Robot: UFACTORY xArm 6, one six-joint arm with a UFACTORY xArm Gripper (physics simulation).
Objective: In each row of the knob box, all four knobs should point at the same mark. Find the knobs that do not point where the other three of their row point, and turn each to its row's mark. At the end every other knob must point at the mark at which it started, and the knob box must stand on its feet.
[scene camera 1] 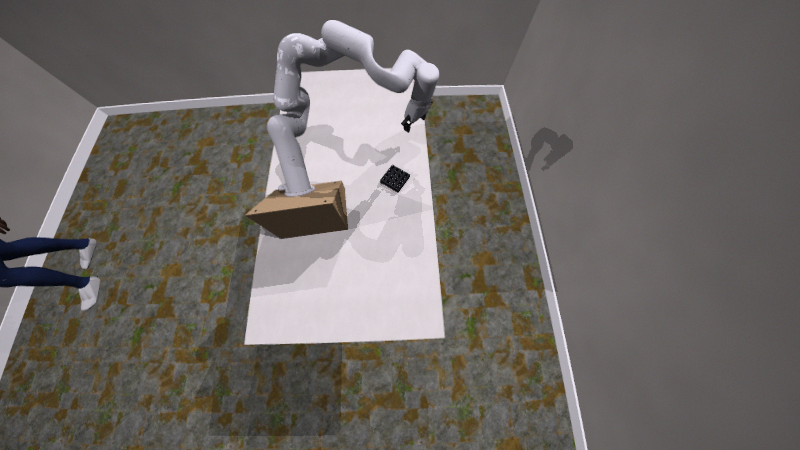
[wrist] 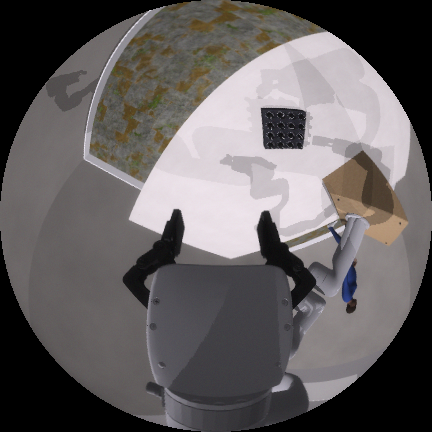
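Where they show: gripper, fingertip midpoint: (scene camera 1: 414, 124) (wrist: 220, 218); arm's base at its link origin: (scene camera 1: 300, 191) (wrist: 357, 220).
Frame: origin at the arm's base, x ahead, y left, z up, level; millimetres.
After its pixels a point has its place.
The black knob box (scene camera 1: 394, 178) @(x 418, y 86, z -121 mm) (wrist: 283, 131) @(x 421, y 99, z -121 mm) lies flat on the white table, right of the robot's wooden base in the scene view. In the wrist view it is above and right of the fingers, and its knobs show in four rows of four. The knobs and their white marks are too small to tell which way each one points. Whether the box stands on its feet cannot be made out. My gripper (scene camera 1: 412, 124) @(x 520, y 205, z 112 mm) (wrist: 220, 218) @(x 520, y 205, z 112 mm) is open and empty. It hangs in the air well away from the box, toward the far end of the table.
The white table (scene camera 1: 358, 302) @(x 201, y -478, z -144 mm) (wrist: 210, 175) @(x 454, y 349, z -144 mm) carries the wooden base block (scene camera 1: 302, 215) @(x 41, y -149, z 80 mm) (wrist: 370, 200) @(x 171, y -43, z 26 mm) under the arm. Shadows of the arm fall across the table and near the box. A person in blue (scene camera 1: 44, 277) (wrist: 350, 282) stands on the floor at the left in the scene view.
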